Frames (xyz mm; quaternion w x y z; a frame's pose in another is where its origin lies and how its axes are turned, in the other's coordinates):
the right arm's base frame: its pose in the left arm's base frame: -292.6 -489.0 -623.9 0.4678 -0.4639 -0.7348 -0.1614
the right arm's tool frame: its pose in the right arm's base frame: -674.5 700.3 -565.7 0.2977 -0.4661 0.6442 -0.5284
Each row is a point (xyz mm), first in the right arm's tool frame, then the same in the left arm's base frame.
Working: the right arm's tool frame: its pose in the left arm's base frame: 683.7 -864.3 -1037.8 0.3111 0.1361 -0.0873 -0.9365

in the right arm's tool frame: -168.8 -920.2 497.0
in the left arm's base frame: 145.6 5.3 -761.3
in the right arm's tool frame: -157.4 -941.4 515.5
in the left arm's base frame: 119.3 16.6 -751.3
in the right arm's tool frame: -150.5 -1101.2 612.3
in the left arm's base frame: -5.3 146.5 -700.6
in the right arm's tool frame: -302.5 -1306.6 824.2
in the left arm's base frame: -68.7 417.9 -520.3
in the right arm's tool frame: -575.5 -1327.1 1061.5
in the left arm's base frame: 56.5 618.4 -245.7
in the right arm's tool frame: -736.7 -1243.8 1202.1
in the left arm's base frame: 183.6 661.3 -59.4
